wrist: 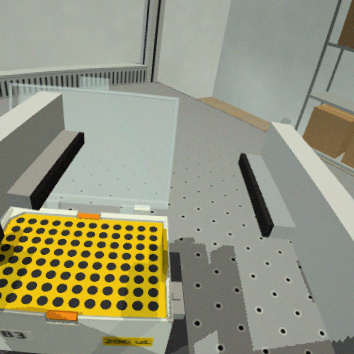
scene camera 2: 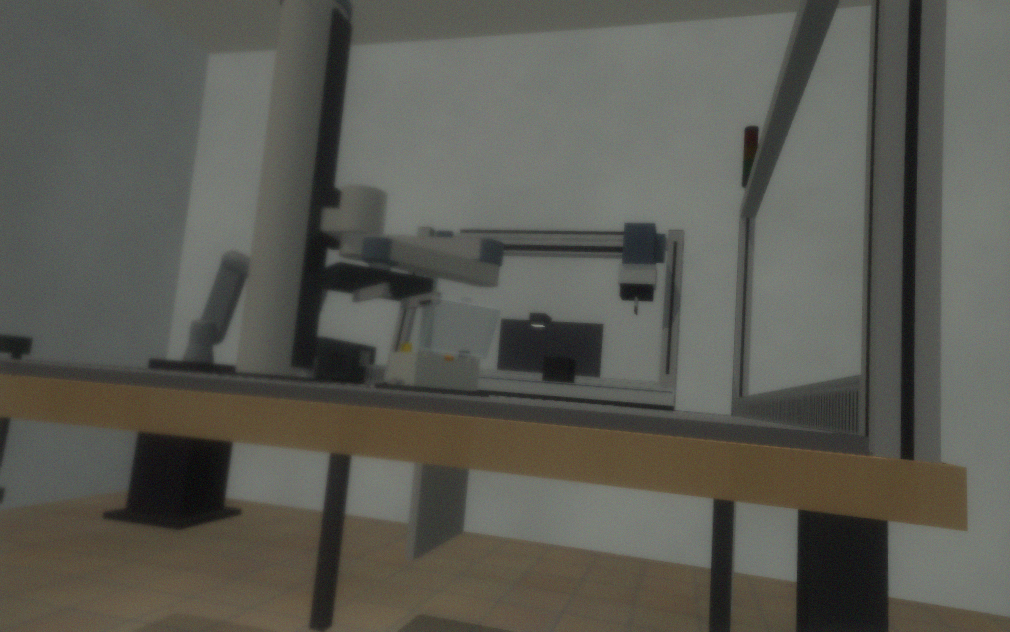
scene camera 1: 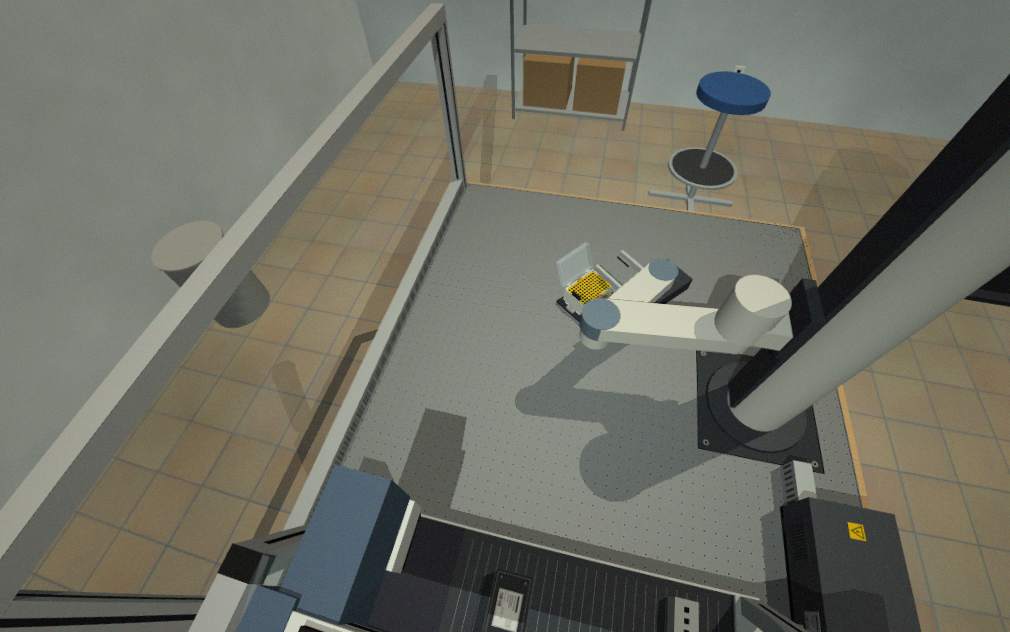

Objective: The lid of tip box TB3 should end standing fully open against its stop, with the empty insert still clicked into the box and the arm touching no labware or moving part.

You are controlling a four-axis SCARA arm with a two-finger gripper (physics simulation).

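Places are measured from the arm's base along level axes (x back, y right, z up), in millimetres.
Pixels of known places: gripper, fingertip midpoint: (wrist: 164, 128) (scene camera 2: 413, 293) (scene camera 1: 608, 259); arm's base, origin of the base link: (scene camera 1: 753, 406).
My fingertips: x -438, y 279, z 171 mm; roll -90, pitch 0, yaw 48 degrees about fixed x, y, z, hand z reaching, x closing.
Note:
Ahead of a thing's pixels: the offset from my fingertips to its top centre. "spot": to the spot under its first point. Level surfaces: height alone.
Tip box TB3 {dx -38, dy -29, dz -92 mm} (scene camera 1: 572, 300) (scene camera 2: 435, 371) (wrist: 75, 334) is pale, with "B3" partly readable in the wrist view. Its yellow insert {dx -38, dy -29, dz -84 mm} (scene camera 1: 588, 287) (wrist: 82, 265) looks level inside, between orange clips. The clear lid {spot: dx -90, dy +22, dz -60 mm} (scene camera 1: 575, 263) (scene camera 2: 465, 327) (wrist: 120, 145) stands up at the hinge side, leaning back a little from the box; whether it rests on its stop cannot be told. My gripper (scene camera 1: 616, 266) (scene camera 2: 398, 293) (wrist: 164, 128) is shut to its closed width, with its pads apart and nothing between them. Its left finger overlaps the lid in the wrist view; contact cannot be told.
The arm's pale link (scene camera 1: 659, 318) (scene camera 2: 439, 257) reaches over the perforated table {dz -158 mm} (scene camera 1: 484, 357) from the column (scene camera 1: 878, 305) (scene camera 2: 279, 186). A frame rail (scene camera 1: 372, 372) runs along the table's left side. A gantry (scene camera 2: 674, 320) and a small grey arm (scene camera 2: 225, 298) show in scene camera 2.

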